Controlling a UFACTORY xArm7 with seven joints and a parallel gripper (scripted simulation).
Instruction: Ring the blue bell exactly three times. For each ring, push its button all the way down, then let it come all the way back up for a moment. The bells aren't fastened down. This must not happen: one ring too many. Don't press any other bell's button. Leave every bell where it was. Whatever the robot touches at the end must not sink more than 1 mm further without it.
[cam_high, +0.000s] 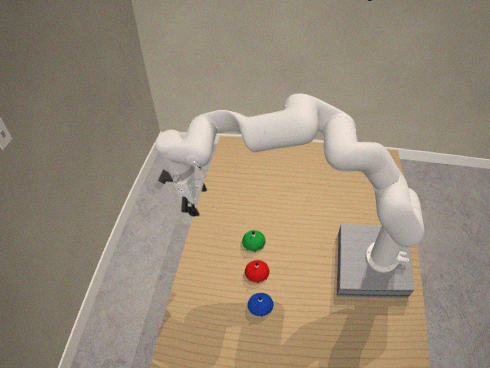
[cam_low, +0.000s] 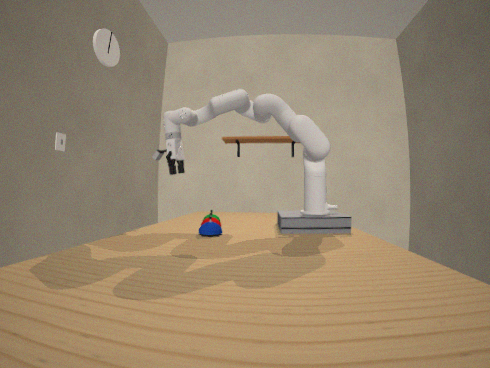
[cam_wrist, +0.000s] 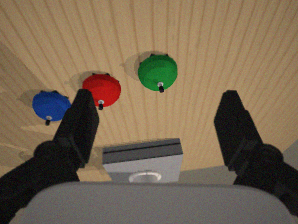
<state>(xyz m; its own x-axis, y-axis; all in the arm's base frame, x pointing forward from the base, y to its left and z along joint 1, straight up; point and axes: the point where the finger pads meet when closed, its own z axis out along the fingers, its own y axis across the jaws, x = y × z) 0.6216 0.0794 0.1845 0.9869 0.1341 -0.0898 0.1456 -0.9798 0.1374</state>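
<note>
Now: hand 26 cm past the blue bell, 20 cm above it and 18 cm to the right of it. Also, from my hand: green bell (20 cm below, 15 cm behind, 6 cm to the right); then red bell (21 cm behind, 20 cm below, 6 cm to the left).
</note>
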